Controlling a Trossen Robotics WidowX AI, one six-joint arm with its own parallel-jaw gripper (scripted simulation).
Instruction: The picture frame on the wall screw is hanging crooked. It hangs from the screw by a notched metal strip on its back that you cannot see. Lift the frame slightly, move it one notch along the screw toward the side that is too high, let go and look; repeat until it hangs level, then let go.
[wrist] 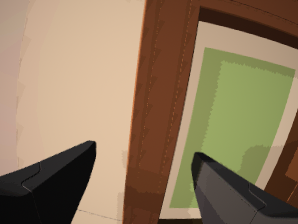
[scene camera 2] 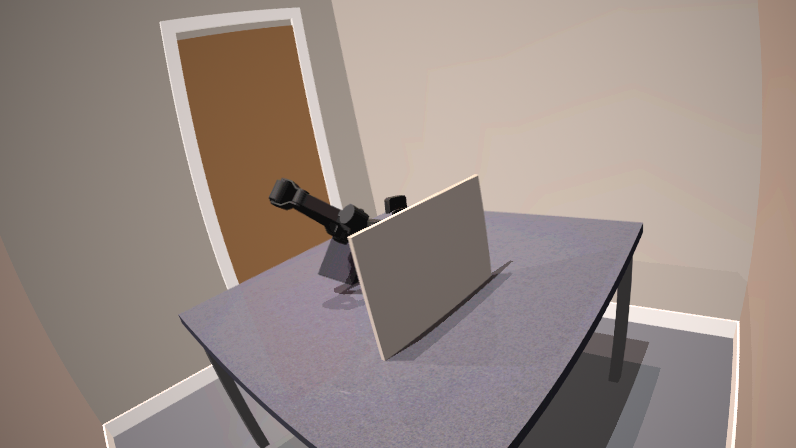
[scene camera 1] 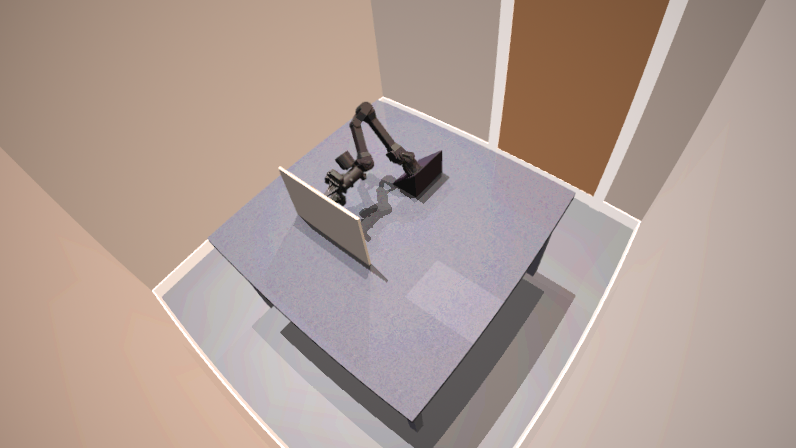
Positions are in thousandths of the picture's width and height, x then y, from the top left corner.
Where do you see a brown wooden picture frame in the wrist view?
716, 377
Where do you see a wall panel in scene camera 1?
427, 501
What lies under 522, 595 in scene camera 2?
A wall panel.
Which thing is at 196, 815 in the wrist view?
The gripper.
